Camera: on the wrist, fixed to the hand. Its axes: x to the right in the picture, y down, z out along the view.
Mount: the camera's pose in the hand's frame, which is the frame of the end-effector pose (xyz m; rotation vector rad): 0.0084 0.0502 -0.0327 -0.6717 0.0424 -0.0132
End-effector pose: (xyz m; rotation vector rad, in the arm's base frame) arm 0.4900 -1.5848 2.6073 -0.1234 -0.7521 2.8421
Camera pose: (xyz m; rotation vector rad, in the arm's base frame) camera 0.4775 -1.6100 2.5537 -0.2688 -1.6487 2.4414
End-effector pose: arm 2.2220 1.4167 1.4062 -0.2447 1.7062 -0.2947
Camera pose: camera 2.1887 1.4631 1.3864 -0.7442 1.8002 0.2795
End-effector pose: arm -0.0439 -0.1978 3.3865 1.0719 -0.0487 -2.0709
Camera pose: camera 0.0078 -0.2281 3.3781 0.6902 0.6315 -1.8586
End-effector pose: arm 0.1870 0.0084 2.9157 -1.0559 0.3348 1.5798
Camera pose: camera 0.1570 -0.0248 2.8750 -1.5934 -0.1987 1.7000
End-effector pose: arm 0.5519 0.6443 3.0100 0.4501 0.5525 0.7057
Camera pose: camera 0.5132 0.6908 3.0102 -0.1950 0.3278 0.8402
